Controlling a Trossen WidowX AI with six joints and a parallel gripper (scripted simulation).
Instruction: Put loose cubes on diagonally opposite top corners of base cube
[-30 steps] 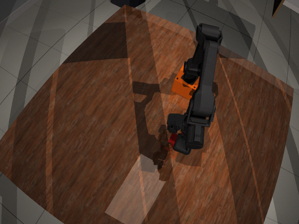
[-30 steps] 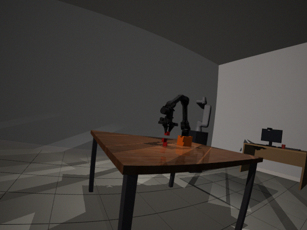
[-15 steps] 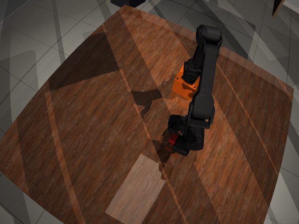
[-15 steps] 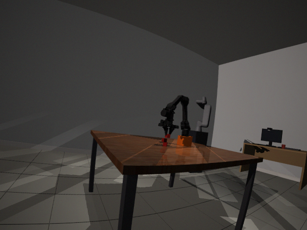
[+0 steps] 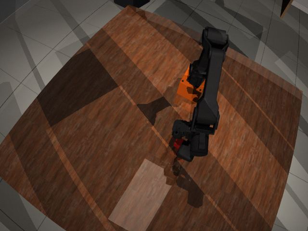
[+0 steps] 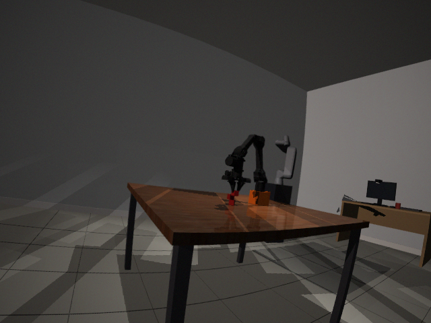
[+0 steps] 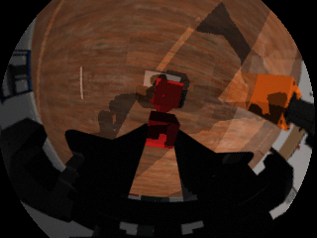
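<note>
The red cube is 4 cm to the right of my gripper tip, 3 cm below it and 1 cm ahead of it.
</note>
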